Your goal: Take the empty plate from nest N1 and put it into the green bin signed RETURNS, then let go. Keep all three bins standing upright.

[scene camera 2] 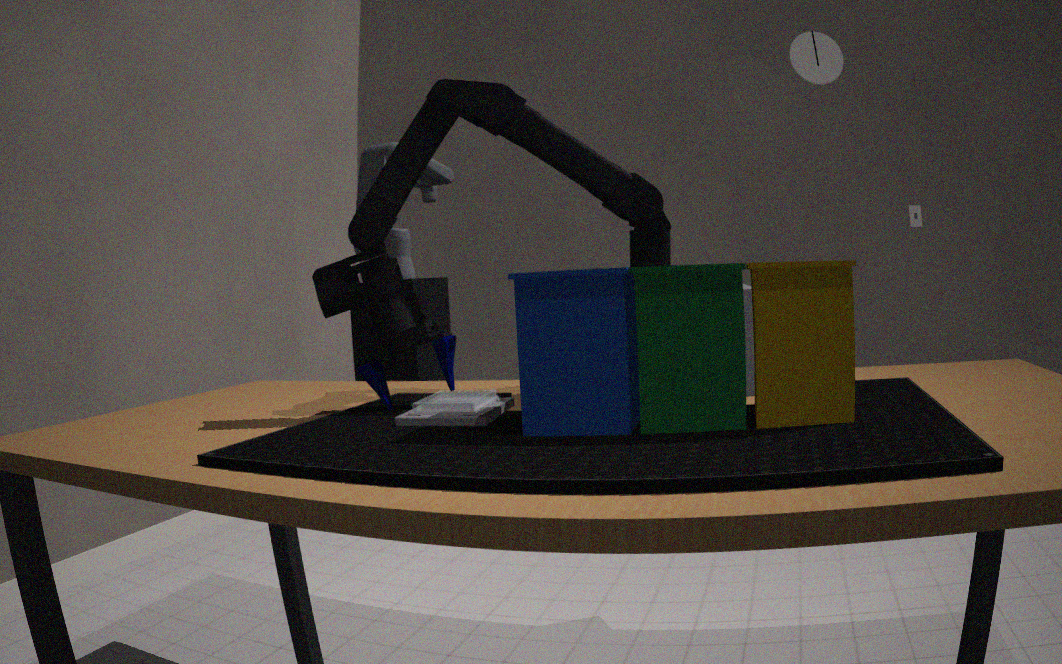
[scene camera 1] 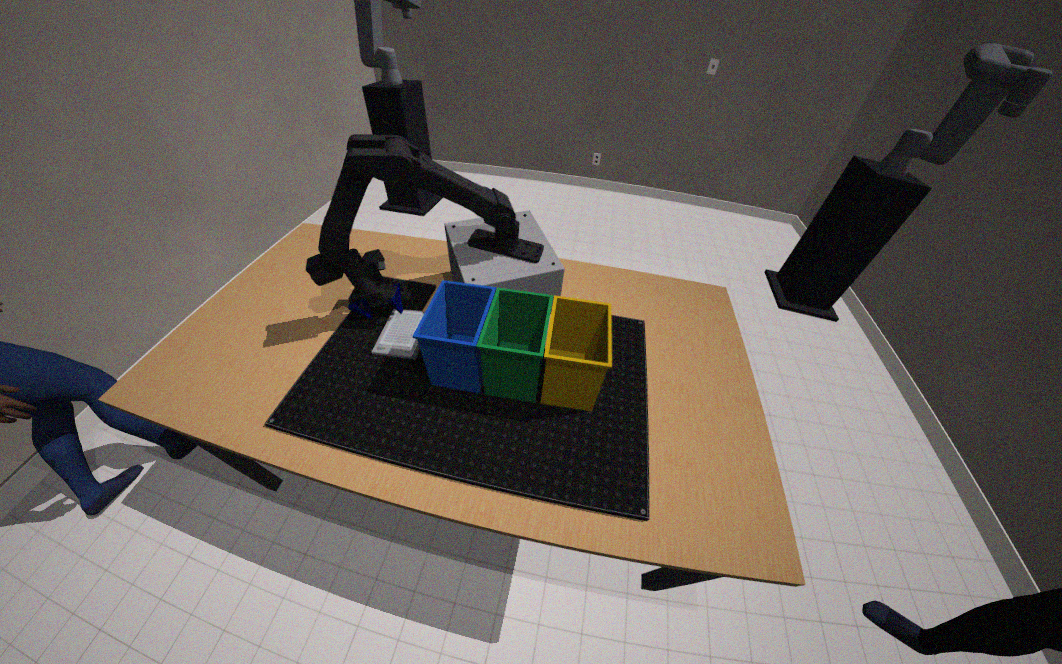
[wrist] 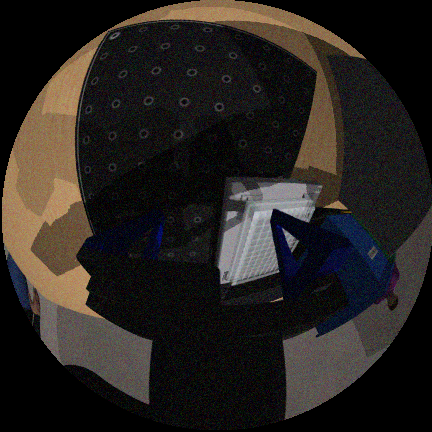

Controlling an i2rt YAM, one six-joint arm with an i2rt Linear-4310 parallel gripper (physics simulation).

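Observation:
The empty plate is pale, gridded and lies flat in the light grey nest, left of the bins. My gripper is open and empty, tilted, low at the plate's back left side. In the wrist view the right finger overlaps the plate's picture and the left finger is out over the mat; whether a finger touches is unclear. The green bin stands upright between the other two; its sign is not readable.
The blue bin stands upright close right of the plate. The yellow bin stands upright at the right. All stand on the black mat. The grey arm base block is behind them.

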